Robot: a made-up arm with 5 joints. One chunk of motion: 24 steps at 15 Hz.
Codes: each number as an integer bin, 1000 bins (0 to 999) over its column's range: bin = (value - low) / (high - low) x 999, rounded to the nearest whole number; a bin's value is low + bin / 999 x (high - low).
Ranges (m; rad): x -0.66..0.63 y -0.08..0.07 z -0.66..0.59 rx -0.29..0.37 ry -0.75..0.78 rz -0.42..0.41
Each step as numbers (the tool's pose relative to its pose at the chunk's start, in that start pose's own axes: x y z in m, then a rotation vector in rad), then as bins.
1 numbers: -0.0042 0.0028 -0.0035 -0.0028 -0.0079 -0.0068
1 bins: 508 551 525 435 485 497
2 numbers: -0.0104 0.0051 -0.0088 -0.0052 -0.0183 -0.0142
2 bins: 503 567 520 431 478 488
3 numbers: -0.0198 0.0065 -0.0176 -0.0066 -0.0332 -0.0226
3 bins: 496 576 513 429 468 478
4 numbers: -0.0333 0.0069 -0.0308 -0.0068 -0.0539 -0.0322
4 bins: 485 579 503 429 455 467
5 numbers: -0.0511 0.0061 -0.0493 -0.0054 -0.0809 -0.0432
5 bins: 472 573 488 431 437 454
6 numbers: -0.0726 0.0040 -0.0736 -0.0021 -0.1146 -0.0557
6 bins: 455 559 469 436 415 438
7 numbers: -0.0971 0.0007 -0.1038 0.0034 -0.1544 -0.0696
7 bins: 436 537 445 444 389 422
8 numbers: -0.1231 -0.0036 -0.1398 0.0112 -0.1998 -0.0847
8 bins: 416 509 416 456 359 404
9 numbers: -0.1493 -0.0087 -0.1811 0.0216 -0.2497 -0.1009
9 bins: 395 475 383 472 327 384
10 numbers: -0.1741 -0.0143 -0.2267 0.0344 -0.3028 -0.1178
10 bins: 376 438 346 491 292 364
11 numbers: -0.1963 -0.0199 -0.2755 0.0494 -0.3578 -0.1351
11 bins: 359 400 307 514 256 343
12 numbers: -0.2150 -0.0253 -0.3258 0.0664 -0.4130 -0.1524
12 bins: 345 364 267 539 220 322
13 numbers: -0.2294 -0.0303 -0.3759 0.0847 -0.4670 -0.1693
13 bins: 333 331 227 567 185 302
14 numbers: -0.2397 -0.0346 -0.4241 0.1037 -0.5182 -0.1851
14 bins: 325 302 189 596 151 283
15 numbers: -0.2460 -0.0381 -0.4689 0.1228 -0.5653 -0.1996
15 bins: 321 279 153 625 121 265
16 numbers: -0.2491 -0.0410 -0.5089 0.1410 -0.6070 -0.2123
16 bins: 318 260 121 652 93 250
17 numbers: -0.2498 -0.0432 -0.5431 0.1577 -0.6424 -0.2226
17 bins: 318 245 93 678 70 238
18 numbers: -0.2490 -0.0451 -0.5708 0.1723 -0.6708 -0.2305
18 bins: 318 232 71 700 52 228
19 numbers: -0.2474 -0.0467 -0.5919 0.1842 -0.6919 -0.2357
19 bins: 320 222 54 718 38 222
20 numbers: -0.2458 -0.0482 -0.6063 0.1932 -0.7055 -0.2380
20 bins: 321 212 43 731 29 219
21 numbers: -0.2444 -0.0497 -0.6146 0.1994 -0.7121 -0.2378
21 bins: 322 202 36 741 25 219
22 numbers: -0.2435 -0.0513 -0.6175 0.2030 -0.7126 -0.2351
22 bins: 323 191 34 746 24 223
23 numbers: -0.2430 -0.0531 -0.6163 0.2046 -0.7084 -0.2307
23 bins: 323 179 35 749 27 228
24 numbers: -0.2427 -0.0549 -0.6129 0.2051 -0.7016 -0.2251
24 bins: 323 167 38 749 32 235
